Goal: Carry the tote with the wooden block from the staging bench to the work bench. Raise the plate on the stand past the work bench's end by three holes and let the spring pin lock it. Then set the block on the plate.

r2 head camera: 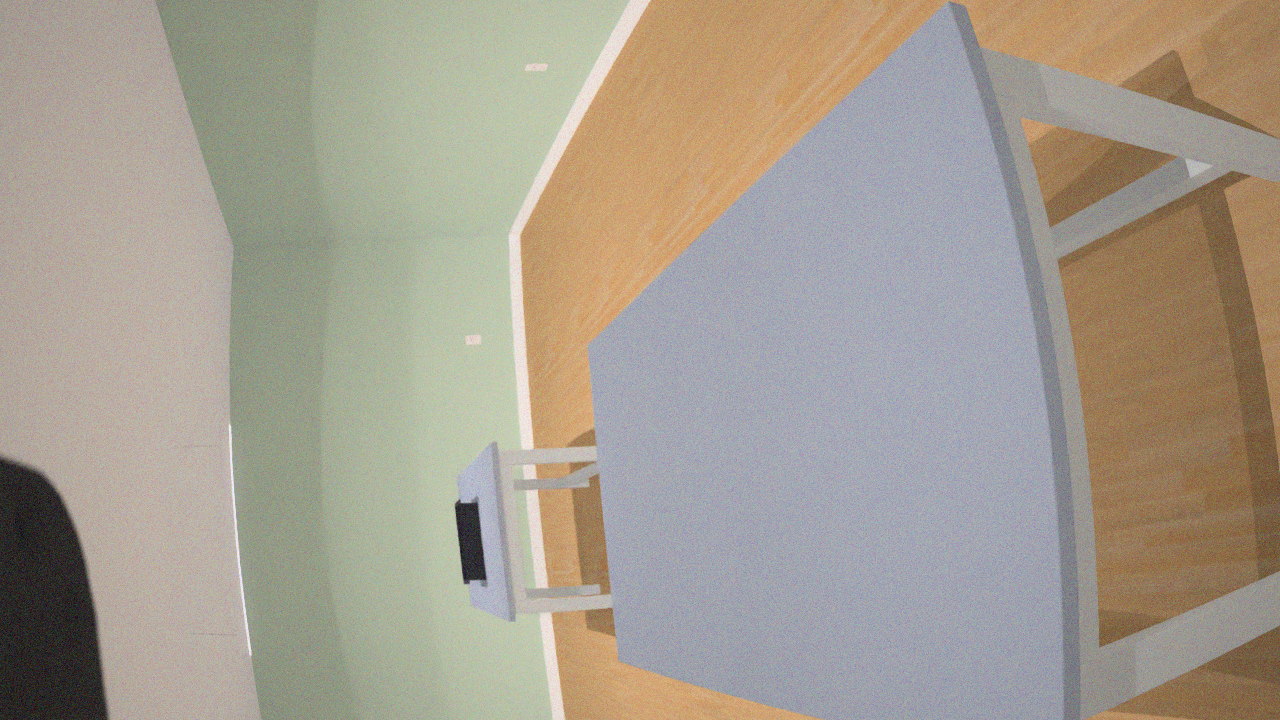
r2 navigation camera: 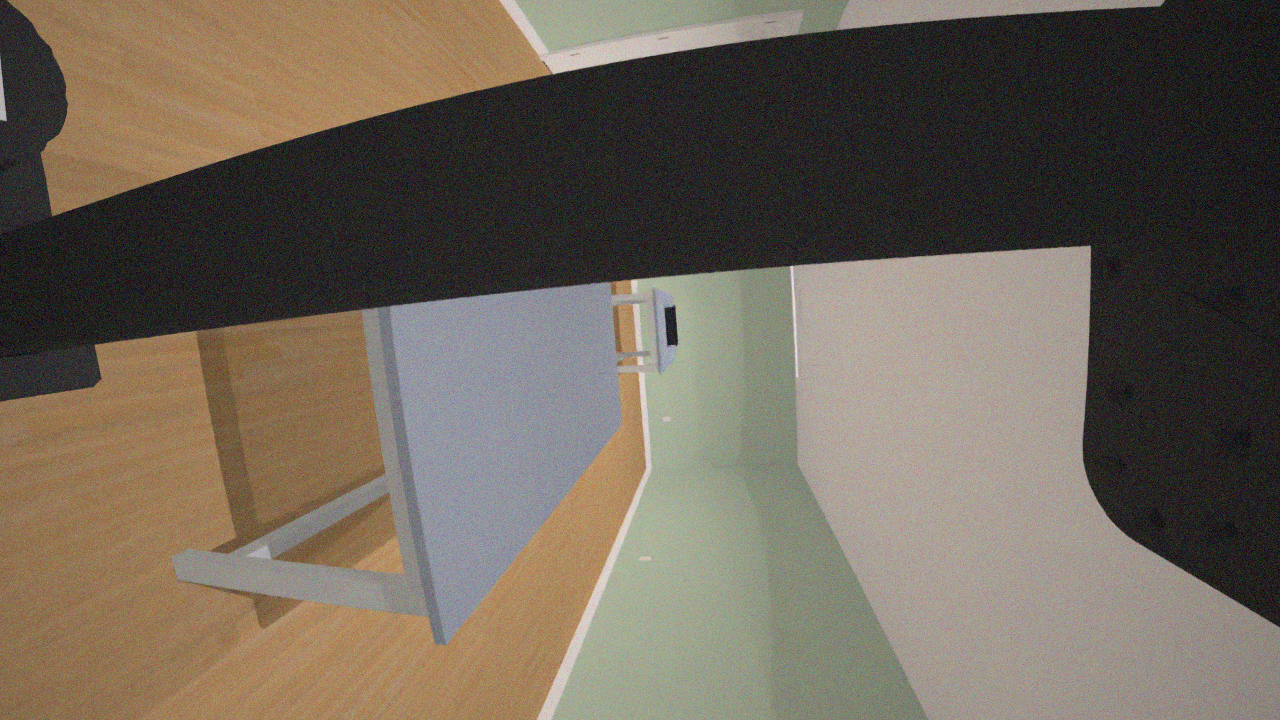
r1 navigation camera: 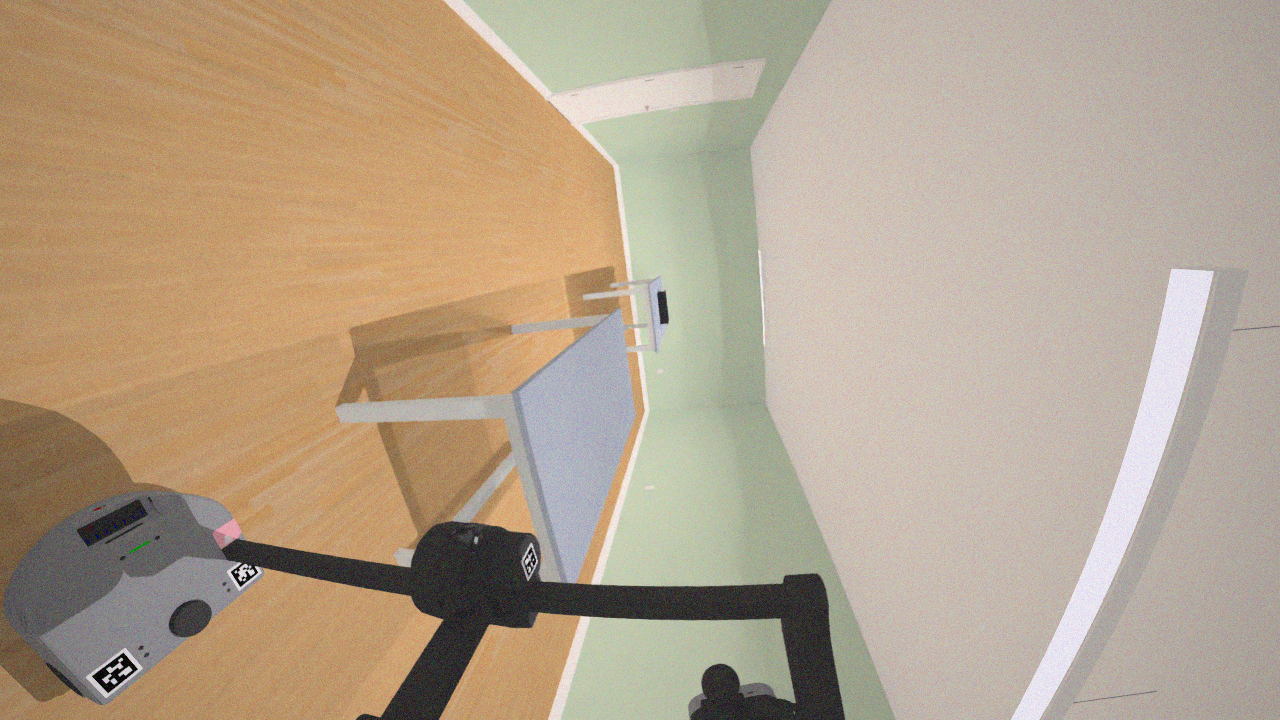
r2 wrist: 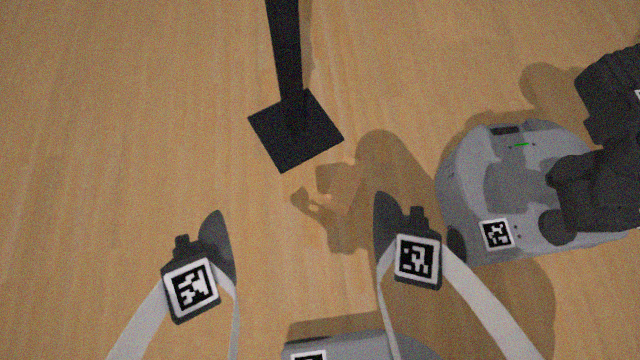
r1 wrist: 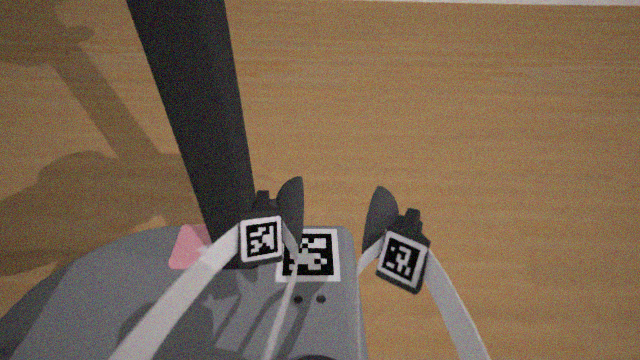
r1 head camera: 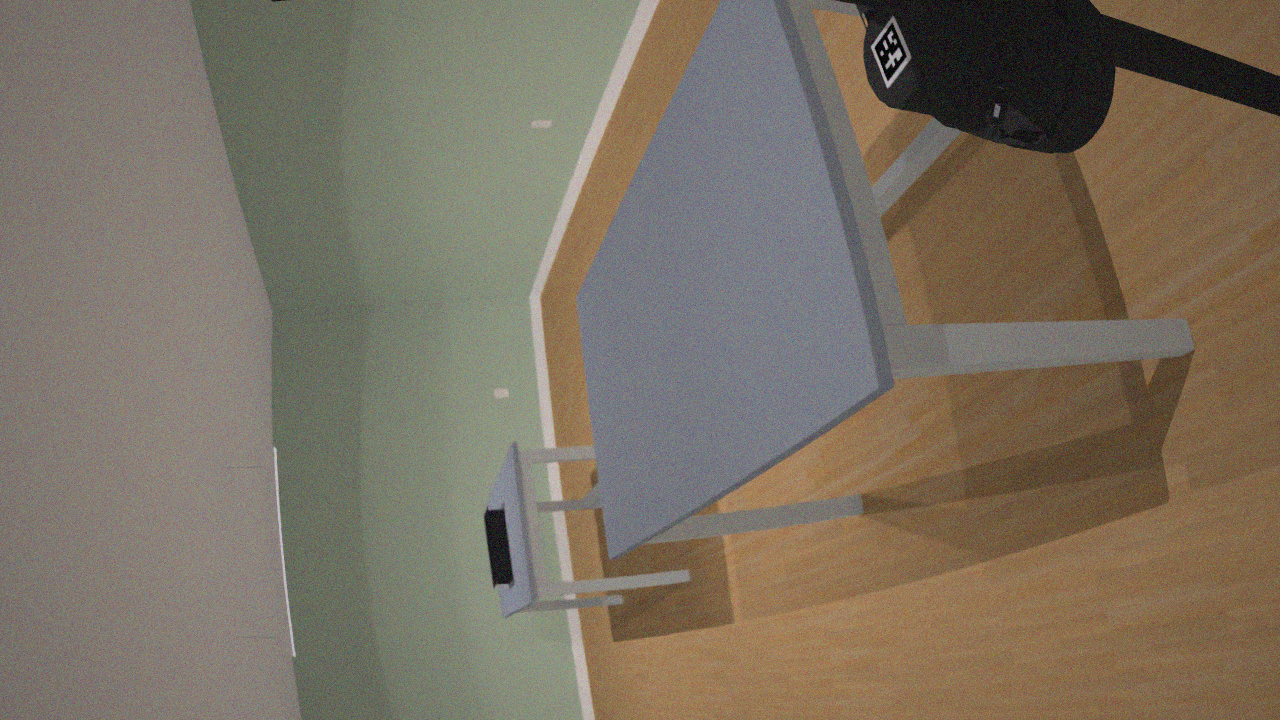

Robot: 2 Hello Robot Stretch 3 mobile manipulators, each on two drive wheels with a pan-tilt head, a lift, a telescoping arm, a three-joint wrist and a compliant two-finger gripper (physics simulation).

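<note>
The black tote point(r1 head camera: 498, 548) point(r1 navigation camera: 663, 307) point(r2 head camera: 470, 542) point(r2 navigation camera: 670, 325) sits on the far staging bench point(r1 head camera: 520, 537) point(r2 head camera: 499, 537); its inside, with any block, is hidden. The work bench point(r1 head camera: 716, 295) point(r1 navigation camera: 572, 420) point(r2 head camera: 823, 402) point(r2 navigation camera: 501, 429) has a blue-grey top and stands nearer. In the r2 wrist view the stand's black square base point(r2 wrist: 295, 142) and lower post point(r2 wrist: 287, 50) show; its plate and pin do not show. The r1 gripper point(r1 wrist: 335, 217) is open and empty above a grey robot base. The r2 gripper point(r2 wrist: 302, 240) is open and empty, apart from the stand.
A robot's grey base point(r1 navigation camera: 134, 573) and dark lift body point(r1 navigation camera: 474, 573) point(r1 head camera: 993, 71) stand beside the work bench. A broad dark bar point(r2 navigation camera: 626, 170) crosses the r2 navigation view. Another grey base point(r2 wrist: 470, 200) is right of the stand in the r2 wrist view.
</note>
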